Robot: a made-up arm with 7 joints.
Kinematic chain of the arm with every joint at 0, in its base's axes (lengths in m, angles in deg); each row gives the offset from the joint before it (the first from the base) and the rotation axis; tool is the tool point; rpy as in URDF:
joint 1: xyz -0.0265 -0.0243 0.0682 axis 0 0.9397 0.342
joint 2: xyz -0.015 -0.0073 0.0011 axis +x
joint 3: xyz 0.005 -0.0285 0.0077 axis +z
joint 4: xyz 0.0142 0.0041 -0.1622 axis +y
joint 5: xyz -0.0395 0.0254 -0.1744 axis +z
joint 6: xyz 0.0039 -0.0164 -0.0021 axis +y
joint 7: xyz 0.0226 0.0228 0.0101 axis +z
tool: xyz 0.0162 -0.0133 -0.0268 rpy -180 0 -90
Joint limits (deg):
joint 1: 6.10..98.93
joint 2: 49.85..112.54
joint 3: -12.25..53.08
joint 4: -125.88..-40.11
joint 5: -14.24..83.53
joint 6: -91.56..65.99
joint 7: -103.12..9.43
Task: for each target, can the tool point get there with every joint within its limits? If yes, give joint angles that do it. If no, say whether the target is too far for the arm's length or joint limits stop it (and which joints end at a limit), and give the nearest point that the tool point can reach.
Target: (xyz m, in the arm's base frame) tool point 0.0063 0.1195 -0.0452
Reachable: yes | joints 77.67 100.74 0.64 -107.44 23.01 -41.99 -5.60
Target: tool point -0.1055 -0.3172 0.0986
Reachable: no: joint limits stop it (at a limit: joint 1, joint 2, joint 3, joint 4, joint 7) | nearest point 0.0405 -0.0426 0.2007 | short by 0.327 m
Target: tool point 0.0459 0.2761 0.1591
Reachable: yes | joints 32.80 95.97 47.34 -48.02 46.05 32.22 -65.52
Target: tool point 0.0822 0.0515 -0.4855
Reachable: no: too far | nearest point 0.0328 0.1285 -0.1932 | short by 0.306 m
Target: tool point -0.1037 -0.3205 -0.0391
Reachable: no: joint limits stop it (at a limit: joint 1, joint 2, joint 3, joint 4, joint 5) | nearest point -0.1140 -0.0042 -0.0687 | short by 0.318 m
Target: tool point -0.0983 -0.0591 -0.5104
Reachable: no: too far | nearest point -0.0637 0.0909 -0.1827 | short by 0.362 m
